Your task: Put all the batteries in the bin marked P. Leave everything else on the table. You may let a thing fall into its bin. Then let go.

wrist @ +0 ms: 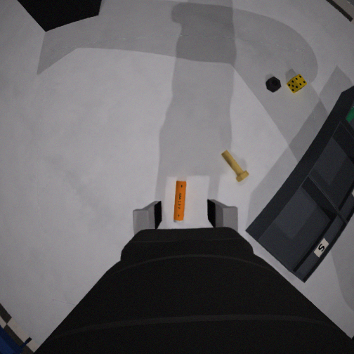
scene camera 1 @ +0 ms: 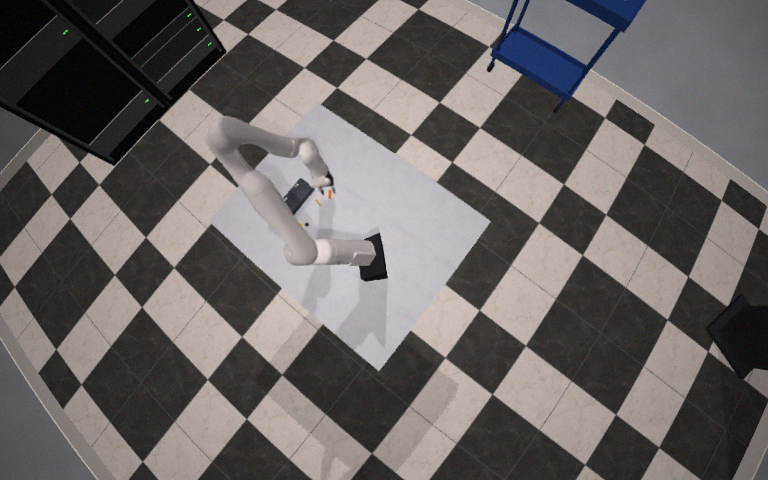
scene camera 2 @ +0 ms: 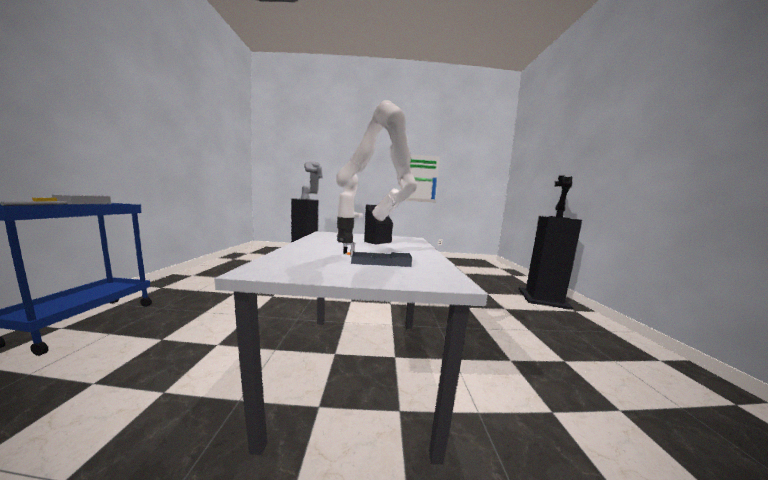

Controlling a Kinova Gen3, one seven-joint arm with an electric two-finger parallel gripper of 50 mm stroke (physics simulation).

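Frame: origin at the arm's base, x ahead, y left, z up, level; metres.
Seen in the pictures: gripper, fingertip midpoint: (scene camera 1: 328,192) (scene camera 2: 348,254); arm's base at its link origin: (scene camera 1: 367,252) (scene camera 2: 378,215).
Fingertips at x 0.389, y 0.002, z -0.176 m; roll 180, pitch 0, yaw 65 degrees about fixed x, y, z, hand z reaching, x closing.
Note:
Pixels of each thing's top centre, then the offset from my fingertips to it. Level surfaces: height alone.
- orange battery at its top centre: (scene camera 2: 349,252) (scene camera 1: 329,193) dx -0.011, dy +0.000, dz +0.010 m
- dark three-part bin tray at its top centre: (scene camera 2: 381,253) (scene camera 1: 289,201) dx +0.048, dy +0.183, dz +0.039 m
- yellow-tan bolt at its top centre: (scene camera 1: 317,202) dx -0.019, dy +0.070, dz +0.013 m
- black nut at its top centre: (scene camera 1: 306,224) dx -0.084, dy +0.169, dz +0.008 m
- table at its surface level: dz +0.000 m
An orange battery (scene camera 1: 330,194) (scene camera 2: 348,253) (wrist: 180,200) lies on the table. My gripper (scene camera 1: 327,191) (scene camera 2: 348,249) (wrist: 184,209) is open and empty, low over it; in the wrist view the battery shows between the two fingers, nearer the left one, its far end reaching beyond the tips. A dark three-part bin tray (scene camera 1: 298,195) (scene camera 2: 381,259) (wrist: 286,189) stands to the right in the wrist view. Its nearest compartment is marked S. Part of a green battery (wrist: 351,114) shows in the compartment at the far end; the mark P cannot be read in these views.
A yellow-tan bolt (scene camera 1: 318,202) (wrist: 234,166) lies between the orange battery and the tray. A black nut (scene camera 1: 306,224) (wrist: 273,84) and a yellow die (wrist: 296,83) lie close together farther off. The arm's black base (scene camera 1: 373,257) (scene camera 2: 378,225) stands on the table (scene camera 1: 430,226) (scene camera 2: 305,278).

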